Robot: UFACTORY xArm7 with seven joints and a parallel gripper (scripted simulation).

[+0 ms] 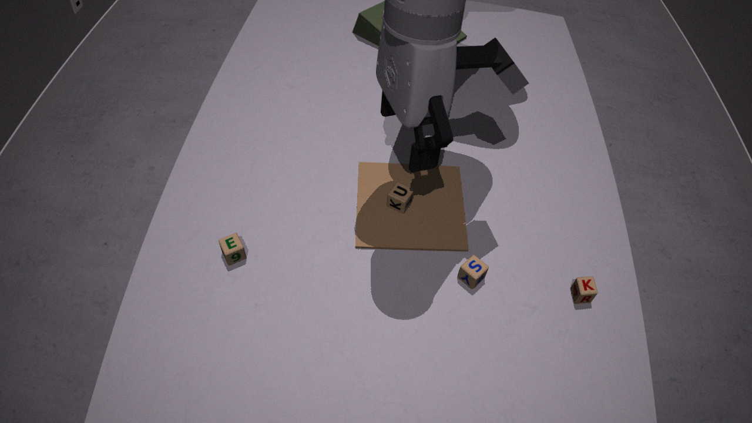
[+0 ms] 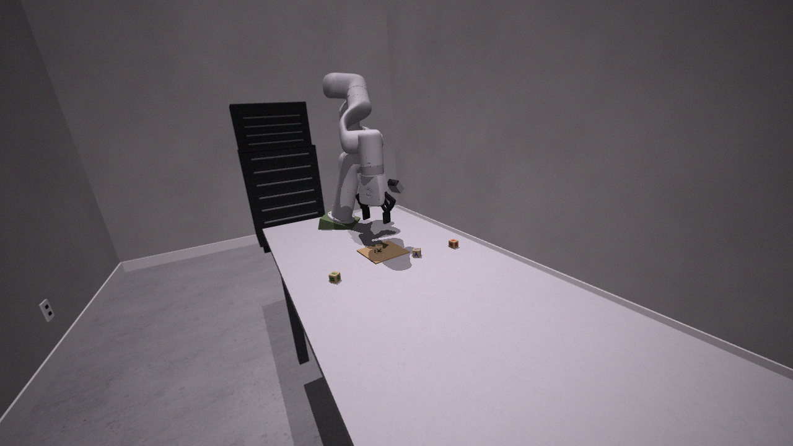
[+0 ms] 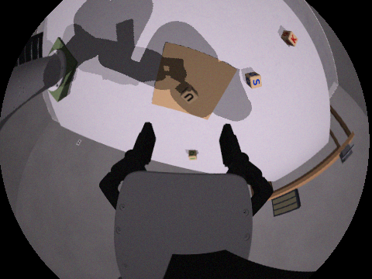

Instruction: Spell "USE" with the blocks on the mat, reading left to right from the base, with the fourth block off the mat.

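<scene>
My hand is 11 cm above the U block. The rest, counted from my hand: tan mat 2 cm to the left, 13 cm below; then S block 10 cm ahead, 9 cm to the left, 12 cm below; then E block 9 cm ahead, 20 cm to the right, 12 cm below.
</scene>
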